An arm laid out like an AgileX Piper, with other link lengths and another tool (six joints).
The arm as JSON. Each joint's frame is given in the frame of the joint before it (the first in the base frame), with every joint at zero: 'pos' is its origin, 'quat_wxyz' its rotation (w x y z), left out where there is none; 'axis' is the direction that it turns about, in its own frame. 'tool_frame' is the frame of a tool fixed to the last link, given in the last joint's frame.
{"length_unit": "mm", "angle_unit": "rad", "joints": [
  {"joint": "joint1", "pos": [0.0, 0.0, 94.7], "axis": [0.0, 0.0, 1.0]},
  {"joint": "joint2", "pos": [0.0, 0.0, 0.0], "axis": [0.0, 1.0, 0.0]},
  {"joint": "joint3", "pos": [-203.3, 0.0, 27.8], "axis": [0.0, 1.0, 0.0]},
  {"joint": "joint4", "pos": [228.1, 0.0, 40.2], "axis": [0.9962, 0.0, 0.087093]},
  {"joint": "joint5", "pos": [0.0, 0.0, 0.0], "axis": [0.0, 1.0, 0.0]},
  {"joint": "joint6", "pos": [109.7, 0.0, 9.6], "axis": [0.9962, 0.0, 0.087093]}
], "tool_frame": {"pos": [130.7, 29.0, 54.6], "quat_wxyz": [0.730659, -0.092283, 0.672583, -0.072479]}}
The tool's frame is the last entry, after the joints.
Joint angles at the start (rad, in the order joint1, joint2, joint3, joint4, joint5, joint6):
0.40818, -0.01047, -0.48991, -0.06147, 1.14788, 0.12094
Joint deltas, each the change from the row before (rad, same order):
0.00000, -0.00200, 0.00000, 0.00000, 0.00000, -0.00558
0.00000, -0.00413, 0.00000, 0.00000, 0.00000, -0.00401
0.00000, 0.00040, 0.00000, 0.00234, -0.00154, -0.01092
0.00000, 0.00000, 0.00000, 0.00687, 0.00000, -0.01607
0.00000, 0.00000, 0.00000, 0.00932, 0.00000, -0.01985
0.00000, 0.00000, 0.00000, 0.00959, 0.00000, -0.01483
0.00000, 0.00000, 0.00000, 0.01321, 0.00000, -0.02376
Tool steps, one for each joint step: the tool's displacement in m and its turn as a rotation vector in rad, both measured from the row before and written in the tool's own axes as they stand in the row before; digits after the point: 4 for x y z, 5 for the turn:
-0.0002, 0.0002, -0.0003, 0.00028, -0.00177, -0.00554
-0.0005, 0.0001, -0.0007, 0.00059, -0.00393, -0.00393
-0.0002, 0.0010, 0.0000, -0.00198, -0.00102, -0.01003
0.0000, 0.0022, -0.0001, -0.00620, -0.00036, -0.01326
0.0000, 0.0028, -0.0001, -0.00839, -0.00072, -0.01605
-0.0002, 0.0026, -0.0001, -0.00861, -0.00110, -0.01093
-0.0002, 0.0038, -0.0002, -0.01181, -0.00162, -0.01840

